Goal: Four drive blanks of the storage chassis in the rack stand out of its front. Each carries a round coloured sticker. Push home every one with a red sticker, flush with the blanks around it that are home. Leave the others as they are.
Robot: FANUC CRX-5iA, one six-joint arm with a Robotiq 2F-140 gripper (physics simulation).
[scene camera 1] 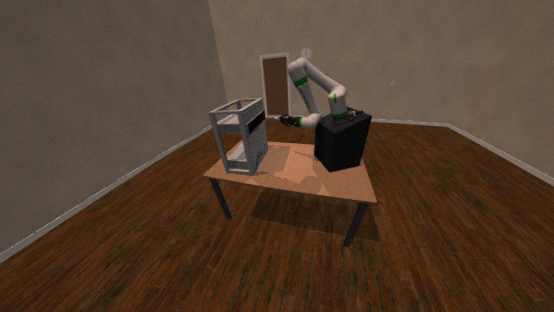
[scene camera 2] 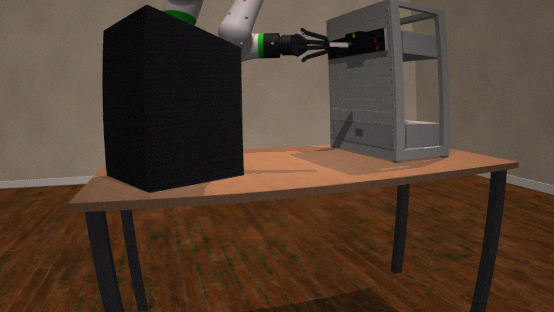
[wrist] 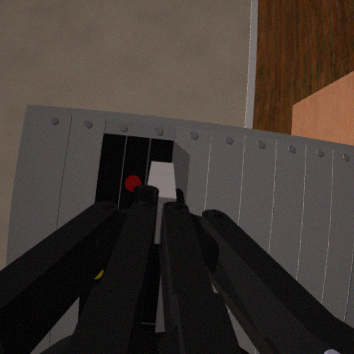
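Note:
The black storage chassis [scene camera 1: 256, 122] [scene camera 2: 367, 47] [wrist: 111, 155] sits high in the grey rack [scene camera 1: 245, 135] [scene camera 2: 396, 100]. In scene camera 2, two red stickers [scene camera 2: 375, 40] [scene camera 2: 377, 47] show one above the other near the chassis's near end; whether their blanks stand out is too small to tell. A blank with a yellow sticker [scene camera 2: 354, 35] [wrist: 99, 274] stands out farther along. A green sticker [scene camera 2: 350, 44] shows beside the gripper's tip. One red sticker [wrist: 133, 183] shows in the wrist view. My gripper [scene camera 1: 279, 118] [scene camera 2: 331, 45] [wrist: 160, 179] is shut and empty, its pale tip pointing at the chassis. The fingers hide part of the chassis.
Grey panels [scene camera 2: 357, 87] [wrist: 225, 175] with screws lie beside the chassis opening on the rack's front. The rack stands on a wooden table [scene camera 1: 300, 172] [scene camera 2: 280, 185]. The arm stands on a black pedestal [scene camera 1: 342, 142] [scene camera 2: 175, 110] at the table's other end.

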